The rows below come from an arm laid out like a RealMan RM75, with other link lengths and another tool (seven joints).
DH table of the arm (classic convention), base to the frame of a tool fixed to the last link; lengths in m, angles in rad. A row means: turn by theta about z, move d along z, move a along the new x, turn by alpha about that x. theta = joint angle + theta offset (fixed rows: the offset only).
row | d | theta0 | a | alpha
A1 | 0.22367 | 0 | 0 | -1.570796
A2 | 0 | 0 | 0 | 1.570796
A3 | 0.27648 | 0 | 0 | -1.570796
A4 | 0 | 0 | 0 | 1.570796
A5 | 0.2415 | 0 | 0 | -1.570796
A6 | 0 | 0 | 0 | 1.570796
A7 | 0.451 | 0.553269 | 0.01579 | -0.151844
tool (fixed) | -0.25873 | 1.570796 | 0 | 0
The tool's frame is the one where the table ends.
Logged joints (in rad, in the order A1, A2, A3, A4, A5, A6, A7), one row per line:
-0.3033, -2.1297, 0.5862, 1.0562, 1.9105, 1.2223, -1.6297
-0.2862, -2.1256, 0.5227, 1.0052, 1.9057, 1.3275, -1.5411
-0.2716, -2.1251, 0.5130, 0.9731, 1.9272, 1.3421, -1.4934
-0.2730, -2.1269, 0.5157, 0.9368, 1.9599, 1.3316, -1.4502
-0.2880, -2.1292, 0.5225, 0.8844, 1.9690, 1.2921, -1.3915
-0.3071, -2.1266, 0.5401, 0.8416, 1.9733, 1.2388, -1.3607
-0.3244, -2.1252, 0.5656, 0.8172, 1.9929, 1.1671, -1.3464
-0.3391, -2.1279, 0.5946, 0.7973, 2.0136, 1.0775, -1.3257
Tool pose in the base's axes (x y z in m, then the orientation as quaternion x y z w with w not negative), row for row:
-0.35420, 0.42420, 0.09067, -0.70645, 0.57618, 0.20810, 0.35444
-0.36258, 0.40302, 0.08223, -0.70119, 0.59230, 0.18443, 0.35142
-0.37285, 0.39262, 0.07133, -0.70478, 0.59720, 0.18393, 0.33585
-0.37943, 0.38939, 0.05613, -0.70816, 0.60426, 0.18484, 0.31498
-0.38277, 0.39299, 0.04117, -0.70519, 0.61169, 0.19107, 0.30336
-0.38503, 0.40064, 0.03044, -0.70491, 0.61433, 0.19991, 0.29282
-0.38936, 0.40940, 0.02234, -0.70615, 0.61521, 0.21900, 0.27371
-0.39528, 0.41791, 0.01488, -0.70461, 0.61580, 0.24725, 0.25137
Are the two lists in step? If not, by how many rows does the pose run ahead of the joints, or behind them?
They are in step.
